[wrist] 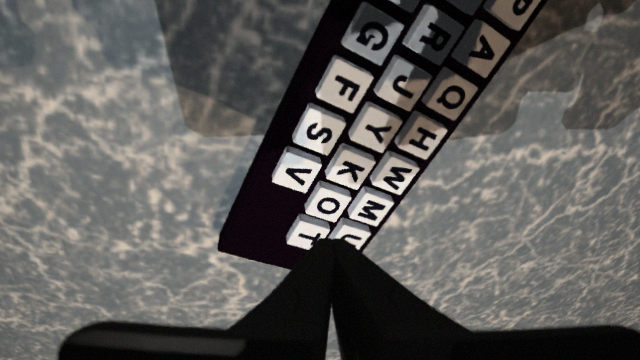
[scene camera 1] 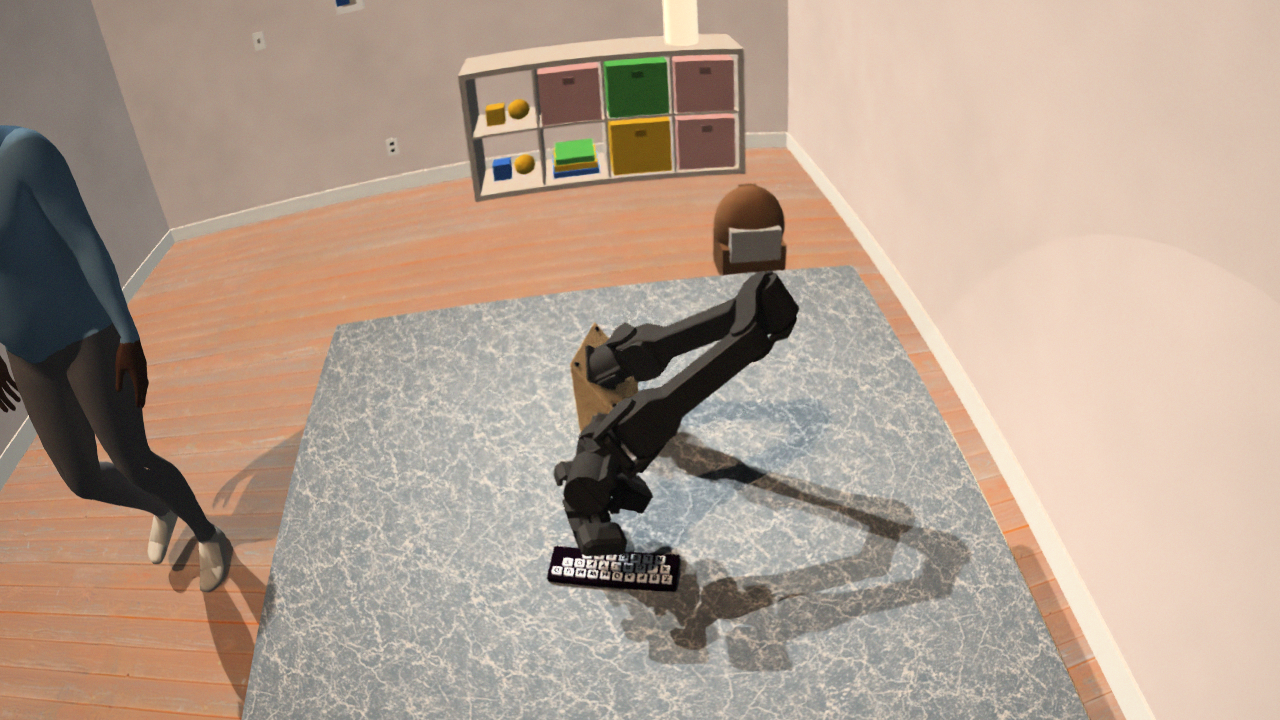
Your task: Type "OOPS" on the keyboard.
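Note:
A dark keyboard with white letter keys lies on the marbled surface. In the wrist view it runs from lower left to upper right. The O key is a little above the fingertips. The S key is farther up, and the P key is partly cut off at the top right. My gripper is shut and empty. Its tips overlap the edges of the T key and U key; the D key is hidden. Whether the tips touch a key cannot be told. In the scene view my fingertips are hidden.
The arm's brown base plate stands behind the keyboard on the marbled surface. A person stands at the left. A shelf unit with coloured bins stands at the back wall, and a brown backpack stands on the floor.

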